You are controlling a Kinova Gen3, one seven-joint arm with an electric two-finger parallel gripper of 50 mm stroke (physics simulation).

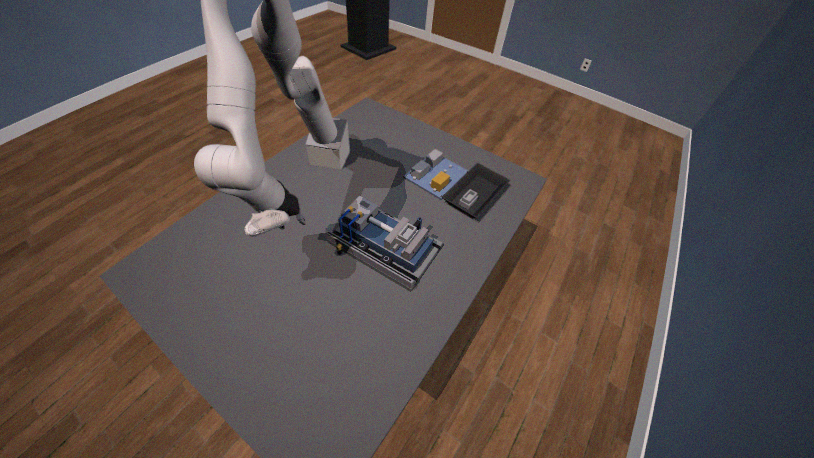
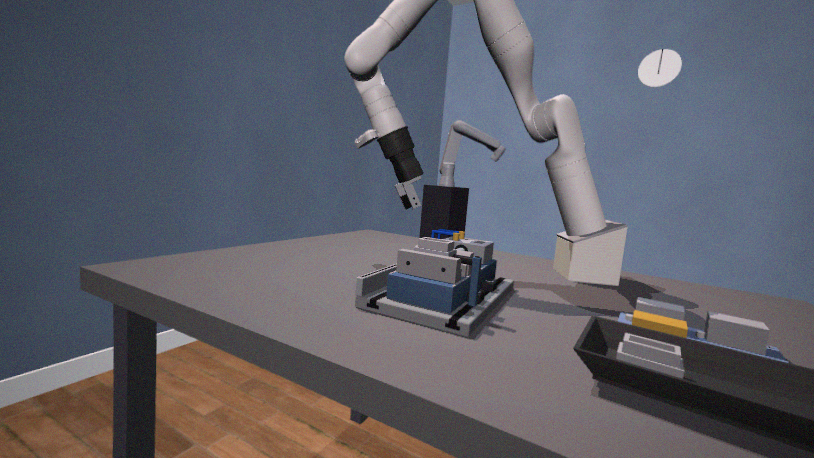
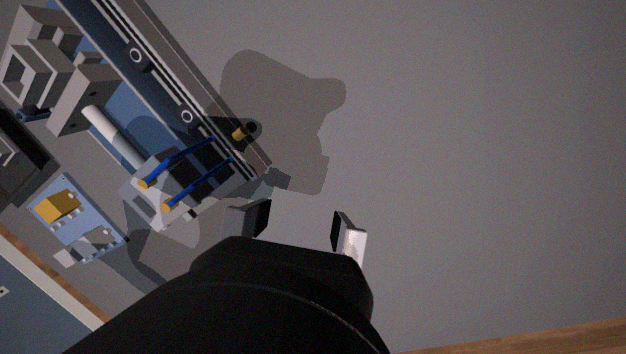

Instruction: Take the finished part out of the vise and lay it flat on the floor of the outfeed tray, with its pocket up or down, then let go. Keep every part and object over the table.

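Places are measured from the arm's base along level axes (x ahead, y left, z up), in metres.
Pixels of known places: gripper, fingertip midpoint: (image 1: pixel 293 223) (image 2: pixel 413 207) (image 3: pixel 300 218); arm's base, origin of the base link: (image 1: pixel 324 132) (image 2: pixel 586 229).
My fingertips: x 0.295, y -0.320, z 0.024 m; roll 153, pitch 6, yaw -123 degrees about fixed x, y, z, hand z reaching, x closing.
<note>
Ahead of a thing's pixels: the offset from my fingertips to its middle. "pt": to the spot under its first point.
The finished part {0.213 m ahead, 0.218 m left, 0.045 m down} (image 1: pixel 406 232) (image 2: pixel 435 244) (image 3: pixel 31 76), a light grey block with a rectangular pocket facing up, sits between the jaws of the vise {0.145 m ahead, 0.200 m left, 0.093 m down} (image 1: pixel 417 242) (image 2: pixel 428 265) (image 3: pixel 75 102). Its top stands above the jaws. The dark outfeed tray (image 1: pixel 502 180) (image 2: pixel 734 401) lies on the table apart from the vise. Another pocketed grey part {0.219 m ahead, 0.523 m left, 0.113 m down} (image 1: pixel 468 197) (image 2: pixel 650 354) lies flat in it, pocket up. My gripper (image 1: pixel 292 223) (image 2: pixel 407 197) (image 3: pixel 300 218) is open and empty, tilted, well above the table beyond the hose end of the vise, away from the part.
Blue hoses {pt 0.053 m ahead, 0.140 m left, 0.054 m down} (image 1: pixel 348 219) (image 3: pixel 192 182) arch at the near end of the vise. A blue board (image 1: pixel 453 169) (image 3: pixel 90 214) with a yellow block {0.095 m ahead, 0.519 m left, 0.117 m down} (image 1: pixel 440 180) (image 2: pixel 660 323) (image 3: pixel 56 205) and grey blocks lies beside the tray. The robot's pale base (image 1: pixel 328 150) (image 2: pixel 594 256) stands on the table.
</note>
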